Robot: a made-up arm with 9 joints. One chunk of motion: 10 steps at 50 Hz.
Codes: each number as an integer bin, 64 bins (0 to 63) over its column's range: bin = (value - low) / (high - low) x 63, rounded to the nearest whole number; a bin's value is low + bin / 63 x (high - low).
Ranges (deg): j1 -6..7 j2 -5..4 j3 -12..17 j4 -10..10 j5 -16..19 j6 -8..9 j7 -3..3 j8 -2..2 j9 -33..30
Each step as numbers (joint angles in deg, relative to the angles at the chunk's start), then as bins.
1 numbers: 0.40 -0.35 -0.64 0.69 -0.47 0.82 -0.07 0.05 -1.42
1 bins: 31 33 25 34 28 33 31 32 32
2 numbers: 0.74 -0.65 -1.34 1.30 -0.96 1.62 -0.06 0.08 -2.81
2 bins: 33 30 23 36 27 36 31 33 30
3 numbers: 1.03 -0.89 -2.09 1.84 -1.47 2.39 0.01 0.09 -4.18
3 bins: 34 29 22 37 26 39 32 33 29
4 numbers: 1.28 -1.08 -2.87 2.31 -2.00 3.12 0.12 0.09 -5.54
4 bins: 35 27 20 39 25 41 33 33 27
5 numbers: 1.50 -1.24 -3.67 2.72 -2.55 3.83 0.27 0.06 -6.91
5 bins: 36 26 18 40 24 44 34 32 26
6 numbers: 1.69 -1.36 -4.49 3.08 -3.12 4.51 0.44 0.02 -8.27
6 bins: 37 25 16 41 23 46 36 32 25
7 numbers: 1.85 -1.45 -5.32 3.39 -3.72 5.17 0.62 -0.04 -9.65
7 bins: 38 25 15 42 22 49 38 31 23
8 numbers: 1.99 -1.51 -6.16 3.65 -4.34 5.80 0.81 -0.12 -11.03
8 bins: 39 24 13 43 21 51 40 30 22
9 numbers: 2.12 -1.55 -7.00 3.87 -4.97 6.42 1.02 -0.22 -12.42
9 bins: 39 24 11 44 20 53 42 28 21
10 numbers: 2.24 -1.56 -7.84 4.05 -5.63 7.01 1.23 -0.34 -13.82
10 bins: 40 24 9 44 19 56 44 26 19
